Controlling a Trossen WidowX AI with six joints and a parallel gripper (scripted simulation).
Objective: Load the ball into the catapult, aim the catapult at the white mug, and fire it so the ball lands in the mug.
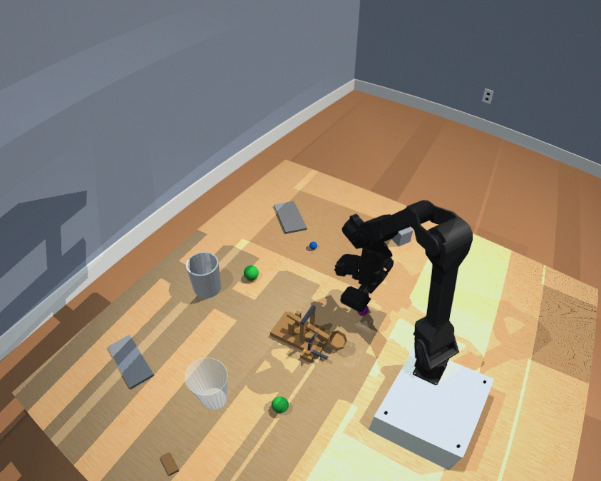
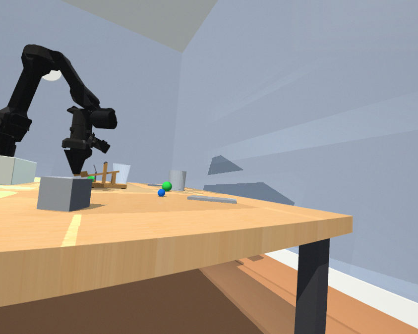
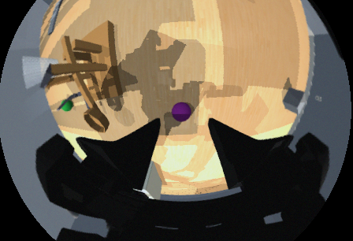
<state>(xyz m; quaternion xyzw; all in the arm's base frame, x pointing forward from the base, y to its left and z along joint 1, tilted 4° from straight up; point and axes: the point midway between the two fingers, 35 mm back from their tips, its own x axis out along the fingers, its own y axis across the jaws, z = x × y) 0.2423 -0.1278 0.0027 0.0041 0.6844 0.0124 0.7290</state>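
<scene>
Now: gripper tip 30 mm above the purple ball. Also, from my gripper tip: grey block 330 mm to the right, 30 mm below, 30 mm ahead; blue ball 250 mm ahead, 140 mm to the right, 40 mm below; wooden catapult 170 mm to the left, 60 mm ahead.
</scene>
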